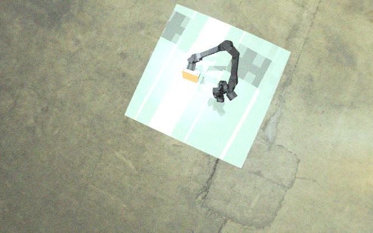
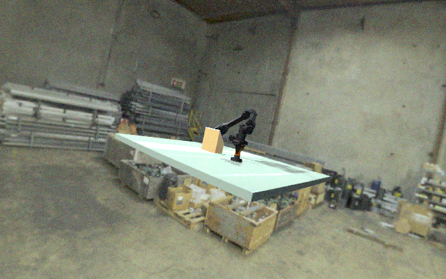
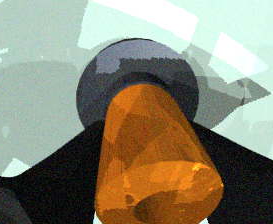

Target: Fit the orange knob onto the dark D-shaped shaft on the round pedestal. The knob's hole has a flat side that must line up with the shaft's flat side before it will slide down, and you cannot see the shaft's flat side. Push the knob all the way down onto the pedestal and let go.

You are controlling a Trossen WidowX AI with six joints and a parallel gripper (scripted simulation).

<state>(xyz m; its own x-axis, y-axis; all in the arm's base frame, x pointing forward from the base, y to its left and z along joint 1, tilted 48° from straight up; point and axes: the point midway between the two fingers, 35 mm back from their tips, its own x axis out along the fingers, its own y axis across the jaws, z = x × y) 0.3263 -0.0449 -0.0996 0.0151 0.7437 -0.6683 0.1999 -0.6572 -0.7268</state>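
Now: gripper tip 20 mm below the orange knob. Also, from my gripper tip: round pedestal 20 mm below.
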